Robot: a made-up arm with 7 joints.
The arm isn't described. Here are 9 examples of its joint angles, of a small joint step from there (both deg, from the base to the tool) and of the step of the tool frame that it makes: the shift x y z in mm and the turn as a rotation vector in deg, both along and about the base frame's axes.
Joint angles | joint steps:
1: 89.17 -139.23 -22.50 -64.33 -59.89 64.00 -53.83 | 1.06 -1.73 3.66 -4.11 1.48 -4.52 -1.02
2: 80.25 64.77 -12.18 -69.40 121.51 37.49 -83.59 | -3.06 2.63 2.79 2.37 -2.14 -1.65 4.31
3: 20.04 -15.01 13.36 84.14 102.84 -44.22 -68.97 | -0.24 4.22 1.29 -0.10 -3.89 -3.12 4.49
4: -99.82 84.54 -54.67 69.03 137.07 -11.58 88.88 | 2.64 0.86 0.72 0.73 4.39 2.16 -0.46
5: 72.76 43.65 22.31 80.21 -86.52 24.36 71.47 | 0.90 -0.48 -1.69 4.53 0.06 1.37 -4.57
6: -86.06 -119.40 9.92 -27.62 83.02 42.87 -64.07 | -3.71 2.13 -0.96 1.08 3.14 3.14 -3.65
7: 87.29 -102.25 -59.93 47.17 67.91 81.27 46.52 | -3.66 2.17 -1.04 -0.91 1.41 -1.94 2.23
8: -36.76 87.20 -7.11 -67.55 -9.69 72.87 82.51 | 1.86 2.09 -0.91 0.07 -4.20 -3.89 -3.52
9: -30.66 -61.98 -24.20 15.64 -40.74 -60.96 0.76 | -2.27 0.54 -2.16 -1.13 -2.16 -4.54 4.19
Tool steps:
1: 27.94 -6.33 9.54 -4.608 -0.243 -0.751
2: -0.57 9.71 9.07 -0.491 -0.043 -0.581
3: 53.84 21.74 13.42 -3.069 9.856 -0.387
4: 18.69 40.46 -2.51 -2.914 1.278 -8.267
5: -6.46 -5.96 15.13 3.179 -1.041 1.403
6: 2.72 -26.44 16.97 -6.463 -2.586 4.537
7: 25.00 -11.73 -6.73 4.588 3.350 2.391
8: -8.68 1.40 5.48 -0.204 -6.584 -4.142
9: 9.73 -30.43 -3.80 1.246 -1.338 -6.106
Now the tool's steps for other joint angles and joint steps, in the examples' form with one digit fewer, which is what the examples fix.
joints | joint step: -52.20 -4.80 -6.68 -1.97 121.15 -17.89 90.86 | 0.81 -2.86 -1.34 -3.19 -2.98 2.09 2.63
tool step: 15.2 15.8 -24.3 0.24 -7.59 -3.18
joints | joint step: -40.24 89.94 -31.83 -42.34 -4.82 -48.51 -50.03 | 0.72 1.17 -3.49 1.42 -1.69 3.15 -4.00
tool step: 11.6 -8.6 20.0 -1.88 3.24 2.27
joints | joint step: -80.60 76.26 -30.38 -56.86 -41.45 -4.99 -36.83 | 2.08 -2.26 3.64 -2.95 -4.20 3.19 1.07
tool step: -4.9 77.6 24.1 5.30 4.18 -9.00
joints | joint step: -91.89 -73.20 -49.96 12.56 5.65 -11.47 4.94 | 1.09 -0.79 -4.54 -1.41 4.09 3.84 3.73
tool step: 25.1 -20.9 -9.2 -1.12 1.28 -0.53
